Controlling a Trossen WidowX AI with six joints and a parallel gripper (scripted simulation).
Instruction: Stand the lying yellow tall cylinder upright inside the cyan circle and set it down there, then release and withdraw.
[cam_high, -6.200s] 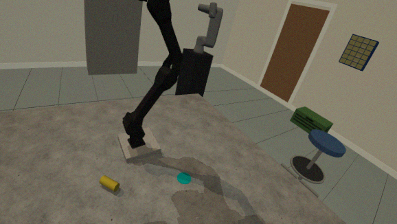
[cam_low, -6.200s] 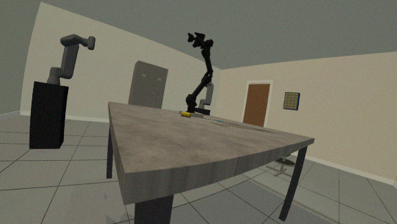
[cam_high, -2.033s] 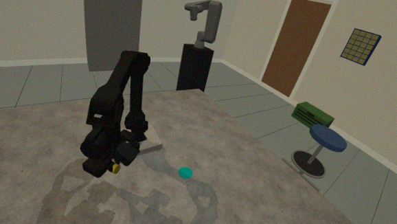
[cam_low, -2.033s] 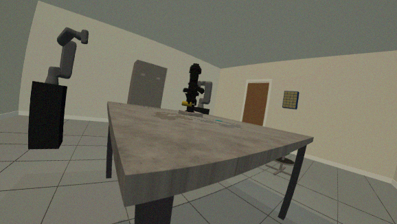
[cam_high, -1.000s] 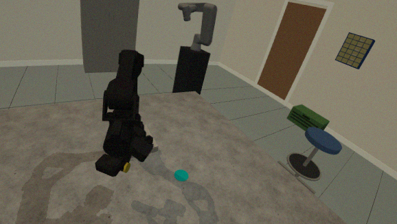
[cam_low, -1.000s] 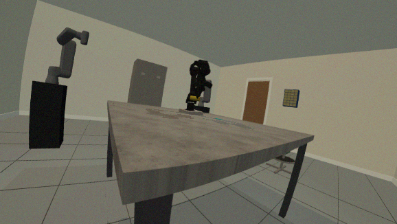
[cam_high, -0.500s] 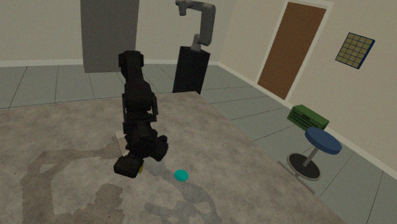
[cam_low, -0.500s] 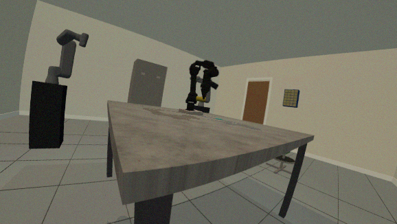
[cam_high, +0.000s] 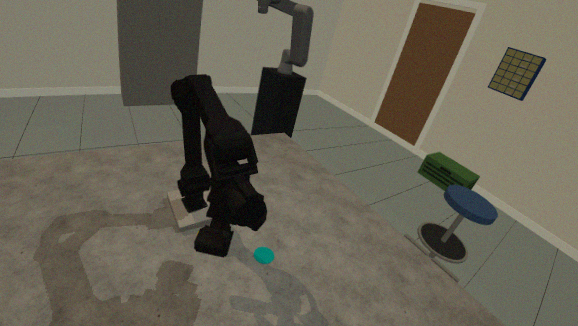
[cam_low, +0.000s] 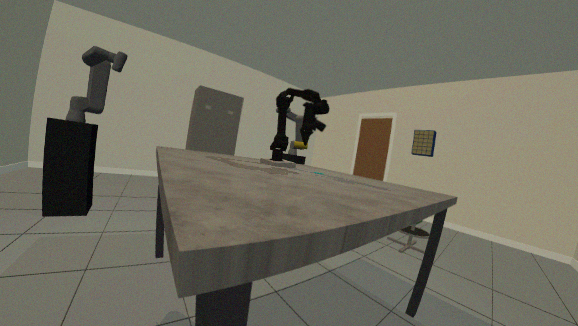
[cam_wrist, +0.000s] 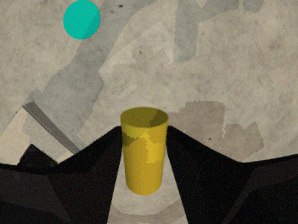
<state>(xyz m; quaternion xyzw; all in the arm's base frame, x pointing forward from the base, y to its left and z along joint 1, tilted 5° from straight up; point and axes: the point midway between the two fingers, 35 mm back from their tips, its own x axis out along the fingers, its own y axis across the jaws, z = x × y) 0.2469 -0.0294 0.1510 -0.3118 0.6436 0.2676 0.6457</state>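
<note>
Now: gripper tip 140 mm to the right of the cyan circle and 130 mm above it. Also, from my gripper tip: yellow tall cylinder: 10 mm behind, 20 mm to the right.
</note>
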